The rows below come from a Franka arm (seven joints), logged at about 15 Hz.
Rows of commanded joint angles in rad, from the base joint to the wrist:
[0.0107, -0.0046, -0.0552, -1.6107, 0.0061, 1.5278, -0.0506]
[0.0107, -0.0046, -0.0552, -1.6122, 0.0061, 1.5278, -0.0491]
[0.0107, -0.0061, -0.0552, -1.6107, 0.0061, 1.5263, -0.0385]
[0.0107, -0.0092, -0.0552, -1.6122, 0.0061, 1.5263, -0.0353]
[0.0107, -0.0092, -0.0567, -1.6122, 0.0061, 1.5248, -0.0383]
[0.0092, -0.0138, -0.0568, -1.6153, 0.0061, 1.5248, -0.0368]
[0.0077, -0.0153, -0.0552, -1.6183, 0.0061, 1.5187, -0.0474]
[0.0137, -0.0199, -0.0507, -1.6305, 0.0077, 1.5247, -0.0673]
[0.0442, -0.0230, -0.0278, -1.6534, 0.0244, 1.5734, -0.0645]
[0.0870, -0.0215, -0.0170, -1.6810, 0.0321, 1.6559, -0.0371]
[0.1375, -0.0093, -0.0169, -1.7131, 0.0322, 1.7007, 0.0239]
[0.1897, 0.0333, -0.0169, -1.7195, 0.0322, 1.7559, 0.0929]
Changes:
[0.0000, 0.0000, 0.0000, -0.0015, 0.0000, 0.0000, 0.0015]
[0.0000, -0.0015, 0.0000, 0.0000, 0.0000, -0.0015, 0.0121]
[0.0000, -0.0046, 0.0000, -0.0015, 0.0000, -0.0015, 0.0153]
[0.0000, -0.0046, -0.0015, -0.0015, 0.0000, -0.0030, 0.0123]
[-0.0015, -0.0092, -0.0016, -0.0046, 0.0000, -0.0030, 0.0138]
[-0.0030, -0.0107, 0.0000, -0.0076, 0.0000, -0.0091, 0.0032]
[0.0030, -0.0153, 0.0045, -0.0198, 0.0016, -0.0031, -0.0167]
[0.0335, -0.0184, 0.0274, -0.0427, 0.0183, 0.0456, -0.0139]
[0.0763, -0.0169, 0.0382, -0.0703, 0.0260, 0.1281, 0.0135]
[0.1268, -0.0047, 0.0383, -0.1024, 0.0261, 0.1729, 0.0745]
[0.1790, 0.0379, 0.0383, -0.1088, 0.0261, 0.2281, 0.1435]

